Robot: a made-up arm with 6 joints.
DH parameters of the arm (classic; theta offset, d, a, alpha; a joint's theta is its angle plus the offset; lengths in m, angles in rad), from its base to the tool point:
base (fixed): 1.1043 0 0.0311 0
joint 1: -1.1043 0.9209 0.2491 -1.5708
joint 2: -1.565 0 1.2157 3.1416
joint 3: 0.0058 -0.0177 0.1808 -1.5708
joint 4: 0 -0.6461 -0.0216 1.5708
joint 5: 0 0.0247 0.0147 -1.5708
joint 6: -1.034 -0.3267 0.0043 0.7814
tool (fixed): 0.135 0.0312 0 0
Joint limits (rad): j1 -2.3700..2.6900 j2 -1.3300..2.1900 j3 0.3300..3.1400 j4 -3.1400..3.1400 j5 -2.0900..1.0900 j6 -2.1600..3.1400
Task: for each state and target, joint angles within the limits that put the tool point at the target. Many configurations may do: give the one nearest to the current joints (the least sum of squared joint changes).
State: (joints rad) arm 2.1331 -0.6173 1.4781 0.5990 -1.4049 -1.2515
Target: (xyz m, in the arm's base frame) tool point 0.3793 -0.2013 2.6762
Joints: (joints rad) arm 2.1683 -0.4634 1.3907 0.5843 -1.4831 -1.2494
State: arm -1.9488 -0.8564 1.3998 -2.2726 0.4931 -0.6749
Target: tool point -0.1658 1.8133 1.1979
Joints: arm -1.5352 -1.2992 1.8470 -2.1983 0.7659 -0.6834
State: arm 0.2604 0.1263 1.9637 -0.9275 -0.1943 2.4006
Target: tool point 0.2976 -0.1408 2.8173
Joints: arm -0.2500 0.4659 2.3351 -0.9820 0.3455 2.3840
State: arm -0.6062 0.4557 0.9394 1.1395 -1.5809 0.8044
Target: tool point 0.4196 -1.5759 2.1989
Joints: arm -1.1407 0.6558 0.9672 1.2067 -1.4456 0.8149
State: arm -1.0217 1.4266 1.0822 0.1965 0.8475 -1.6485
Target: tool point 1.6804 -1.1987 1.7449
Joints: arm -0.6680 1.4182 1.7317 0.2347 1.0900 -1.6801
